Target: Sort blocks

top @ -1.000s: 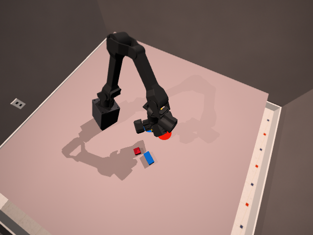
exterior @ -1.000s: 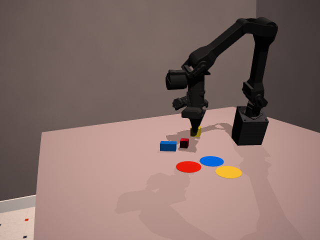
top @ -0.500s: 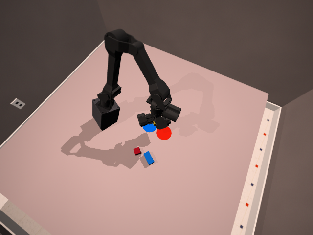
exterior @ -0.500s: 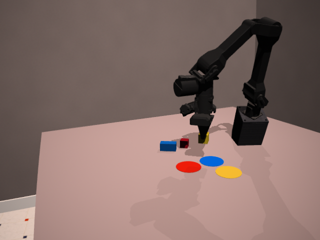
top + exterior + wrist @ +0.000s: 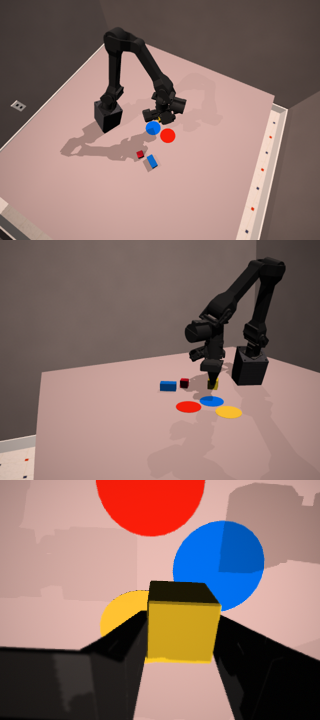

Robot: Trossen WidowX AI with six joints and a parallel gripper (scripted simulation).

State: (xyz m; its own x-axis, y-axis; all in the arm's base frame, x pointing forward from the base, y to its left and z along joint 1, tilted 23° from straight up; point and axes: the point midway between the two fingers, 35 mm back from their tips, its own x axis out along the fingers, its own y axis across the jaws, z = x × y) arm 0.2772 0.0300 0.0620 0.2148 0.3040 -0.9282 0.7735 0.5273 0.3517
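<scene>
The yellow circle is 130 mm below my hand, 60 mm to the left of it and 20 mm behind it. The rest, counted from my hand: blue circle: 130 mm below, 40 mm to the right, 40 mm behind; then yellow block: 40 mm below; then red circle: 130 mm below, 60 mm ahead, 50 mm to the right.
</scene>
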